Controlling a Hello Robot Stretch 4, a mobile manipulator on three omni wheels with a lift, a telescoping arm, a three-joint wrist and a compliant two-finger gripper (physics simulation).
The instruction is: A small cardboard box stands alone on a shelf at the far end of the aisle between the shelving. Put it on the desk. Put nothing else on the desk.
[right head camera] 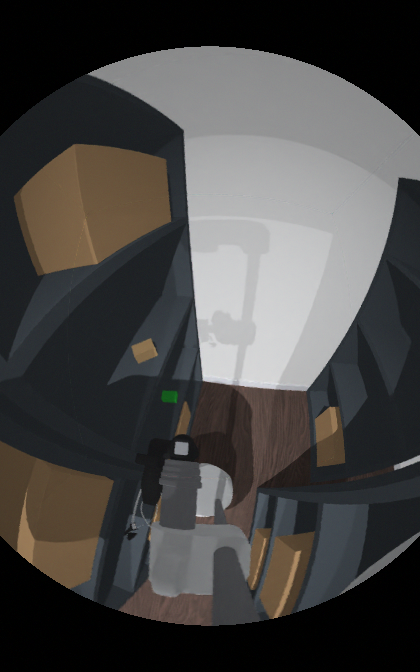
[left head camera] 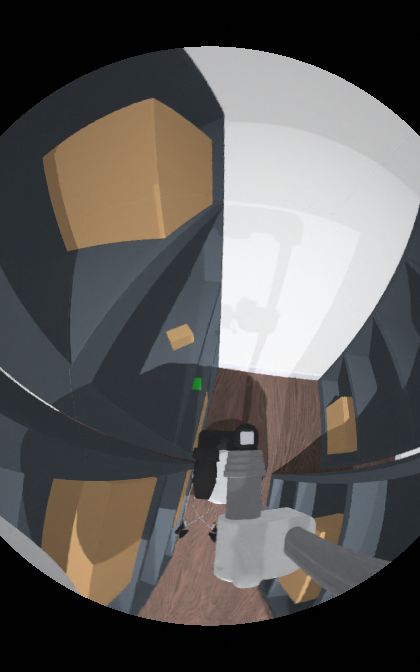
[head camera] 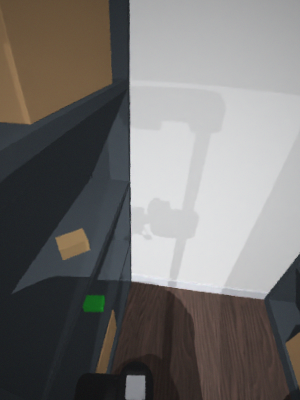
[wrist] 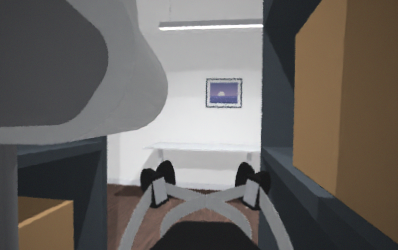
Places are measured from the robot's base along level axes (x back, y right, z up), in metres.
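Pixels of known places: gripper, fingertip midpoint: (wrist: 205, 176).
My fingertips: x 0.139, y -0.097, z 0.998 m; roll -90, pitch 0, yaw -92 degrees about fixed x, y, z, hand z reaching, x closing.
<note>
Behind a point stands the place of what it marks.
A small cardboard box (head camera: 73, 244) @[x -0.522, y -0.210, z 1.013 m] (left head camera: 180, 336) (right head camera: 144, 351) stands alone on a shelf of the left shelving. My gripper (wrist: 205, 176) @[x 0.139, y -0.097, z 0.998 m] (left head camera: 197, 531) is open, with nothing between its fingertips. It is in the aisle, low in the left head camera view, well apart from the small box, and points away from the end wall. In the right head camera view part of the gripper is hidden by the arm. The white desk (wrist: 200, 147) @[x 3.164, y -0.141, z 0.692 m] shows in the wrist view, beyond the fingers at the other end of the aisle.
A green block (head camera: 94, 303) @[x -0.556, y -0.208, z 0.551 m] (left head camera: 197, 384) (right head camera: 169, 396) lies on the shelf below the small box. A large carton (left head camera: 125, 175) (right head camera: 95, 210) stands on the shelf above. Shelving with cartons (left head camera: 342, 425) (right head camera: 330, 440) lines the right side. A white wall (head camera: 215, 175) @[x -0.971, y 0.360, z 1.022 m] closes the aisle.
</note>
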